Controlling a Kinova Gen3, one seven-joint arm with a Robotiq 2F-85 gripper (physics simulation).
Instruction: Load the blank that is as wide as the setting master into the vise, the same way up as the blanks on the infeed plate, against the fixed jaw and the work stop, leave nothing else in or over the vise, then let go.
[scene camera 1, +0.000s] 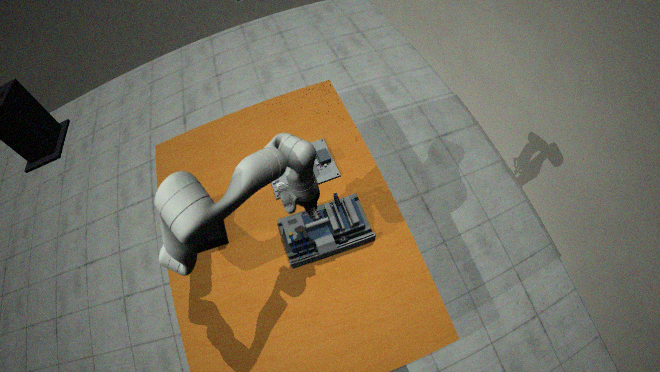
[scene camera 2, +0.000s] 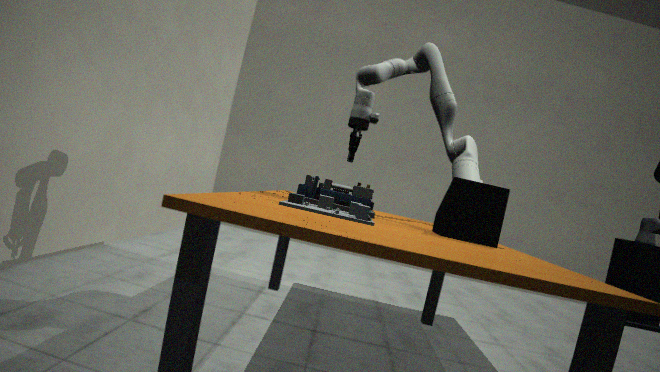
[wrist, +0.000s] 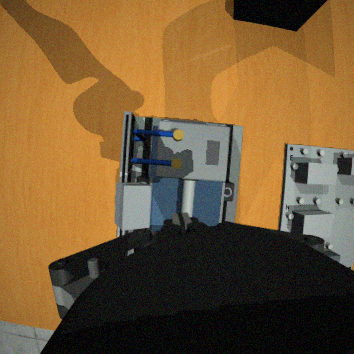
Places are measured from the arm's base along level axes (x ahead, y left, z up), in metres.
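Pixels of known places: gripper, fingertip midpoint: (scene camera 1: 312, 215) (scene camera 2: 349, 161) (wrist: 179, 223); arm's base at its link origin: (scene camera 2: 468, 204).
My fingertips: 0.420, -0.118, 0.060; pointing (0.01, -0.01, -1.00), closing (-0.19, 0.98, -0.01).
For each thing: its top centre in the pictures, then the offset to it from my fingertips, as dx, dy, dz. "spot": a spot on its surface instead. Level surfaces: height alone.
- vise at its top centre: (wrist: 182, 226) (scene camera 1: 322, 219) (scene camera 2: 338, 180) +0.025, +0.012, -0.077
- pale spindle at a spot on its surface: (wrist: 188, 196) (scene camera 1: 311, 223) spot: -0.011, +0.015, -0.090
- grey block at its top centre: (wrist: 128, 208) (scene camera 1: 325, 241) +0.013, -0.060, -0.087
- infeed plate at its top centre: (wrist: 325, 213) (scene camera 2: 328, 209) (scene camera 1: 300, 166) +0.006, +0.294, -0.168
- orange table at its surface level: dz -0.177
My gripper (scene camera 1: 314, 215) (scene camera 2: 350, 161) (wrist: 179, 223) is shut and empty, pointing down well above the vise. The vise (scene camera 1: 294, 221) (scene camera 2: 363, 192) (wrist: 207, 200) has a blue bed, a grey head and a pale spindle (scene camera 1: 317, 222) (wrist: 188, 196). Its upright jaws (scene camera 1: 352, 210) show in scene camera 1; the wrist view hides them, and I cannot tell what lies between them. A grey block (scene camera 1: 327, 243) (wrist: 134, 206) is at the vise's long side; I cannot tell whether it is the setting master. Grey blanks (scene camera 1: 324, 155) (scene camera 2: 326, 202) (wrist: 318, 223) stand on the infeed plate (scene camera 1: 328, 173) (wrist: 342, 222).
Two blue rods with yellow ends (scene camera 1: 291, 234) (wrist: 178, 134) stick up at the vise's head end. Small round pegs (wrist: 300, 200) stand among the blanks. The arm's black base (scene camera 1: 215, 236) (scene camera 2: 470, 212) stands on the orange table (scene camera 1: 350, 305) (scene camera 2: 400, 232), off the head end.
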